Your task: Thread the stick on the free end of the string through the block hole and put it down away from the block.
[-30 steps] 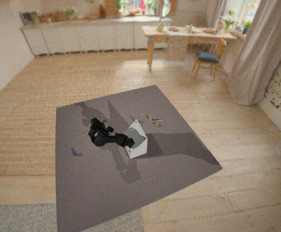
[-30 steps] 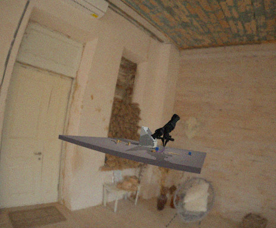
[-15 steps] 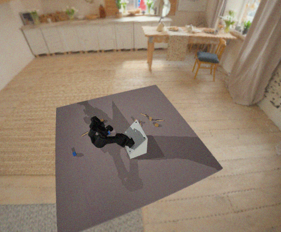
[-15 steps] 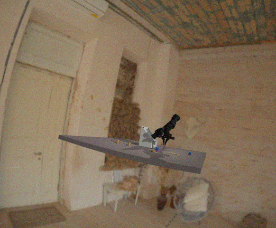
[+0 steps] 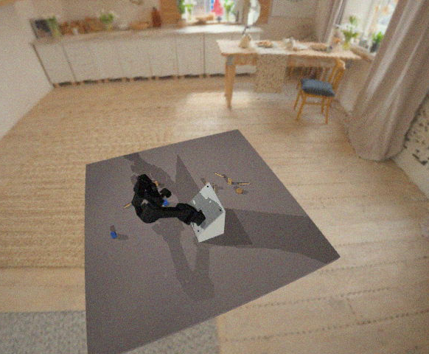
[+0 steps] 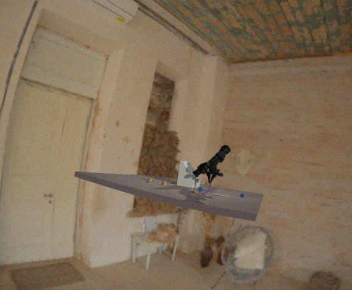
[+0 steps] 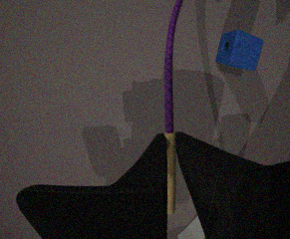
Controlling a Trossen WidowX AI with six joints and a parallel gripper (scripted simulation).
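The blue cube is 80 mm ahead of my gripper tip, 50 mm to the right of it and 50 mm below it. The rest, counted from my gripper tip: round wooden button (270 mm ahead, 60 mm below, 40 mm to the right); then thin wooden stick (20 mm behind, 10 mm to the right).
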